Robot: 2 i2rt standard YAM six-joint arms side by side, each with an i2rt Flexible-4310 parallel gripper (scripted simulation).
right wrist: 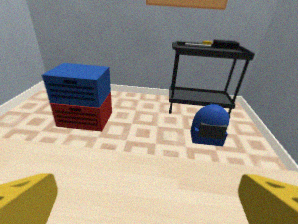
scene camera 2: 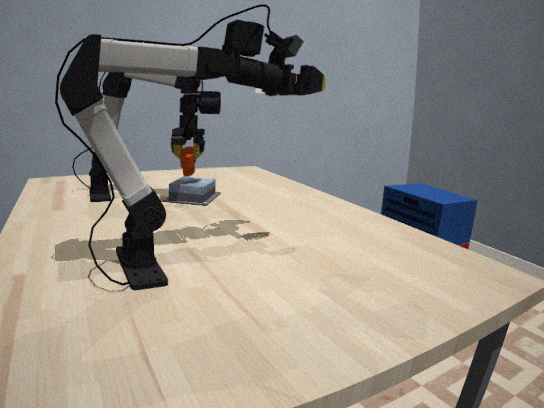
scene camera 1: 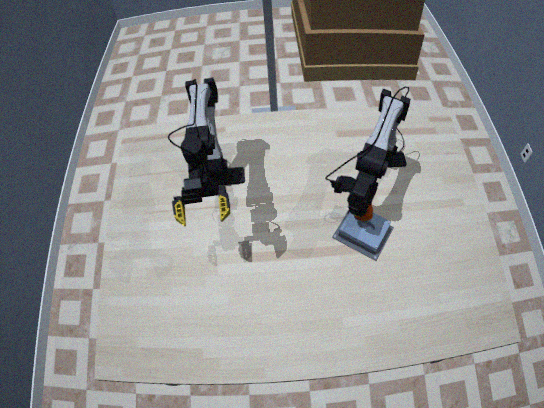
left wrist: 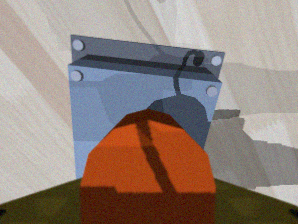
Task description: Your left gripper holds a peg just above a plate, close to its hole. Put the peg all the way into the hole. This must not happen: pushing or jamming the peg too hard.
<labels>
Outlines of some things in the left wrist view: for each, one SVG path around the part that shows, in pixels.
My left gripper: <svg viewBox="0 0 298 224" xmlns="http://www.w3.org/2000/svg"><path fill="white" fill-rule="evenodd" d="M214 178L216 186L214 224L298 224L298 206ZM82 178L0 204L0 224L81 224L80 185Z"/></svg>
An orange peg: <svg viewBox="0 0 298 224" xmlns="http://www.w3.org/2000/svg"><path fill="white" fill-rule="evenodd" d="M88 154L80 185L81 224L214 224L216 186L208 154L169 114L151 109L129 113Z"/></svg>
</labels>
